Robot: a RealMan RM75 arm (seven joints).
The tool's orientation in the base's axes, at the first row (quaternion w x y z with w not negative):
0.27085, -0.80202, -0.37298, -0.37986
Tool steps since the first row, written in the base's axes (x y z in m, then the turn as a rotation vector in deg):
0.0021, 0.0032, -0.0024, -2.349, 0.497, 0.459
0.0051, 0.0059, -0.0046, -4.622, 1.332, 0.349
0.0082, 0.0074, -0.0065, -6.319, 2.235, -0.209
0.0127, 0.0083, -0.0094, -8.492, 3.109, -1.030
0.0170, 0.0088, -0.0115, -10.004, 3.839, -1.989
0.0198, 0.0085, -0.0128, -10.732, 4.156, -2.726
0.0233, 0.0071, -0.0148, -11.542, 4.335, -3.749
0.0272, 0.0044, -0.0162, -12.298, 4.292, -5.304
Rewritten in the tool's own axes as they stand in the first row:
0.0002, 0.0002, 0.0045, -0.450, -2.244, -0.859
0.0008, 0.0014, 0.0089, -1.196, -4.535, -1.123
0.0012, 0.0033, 0.0123, -2.030, -6.334, -0.851
0.0011, 0.0069, 0.0164, -3.294, -8.460, -0.645
0.0015, 0.0103, 0.0197, -4.441, -9.951, -0.195
0.0015, 0.0130, 0.0214, -5.229, -10.607, 0.152
0.0009, 0.0169, 0.0229, -6.340, -11.207, 0.528
0.0004, 0.0218, 0.0234, -7.946, -11.555, 1.067

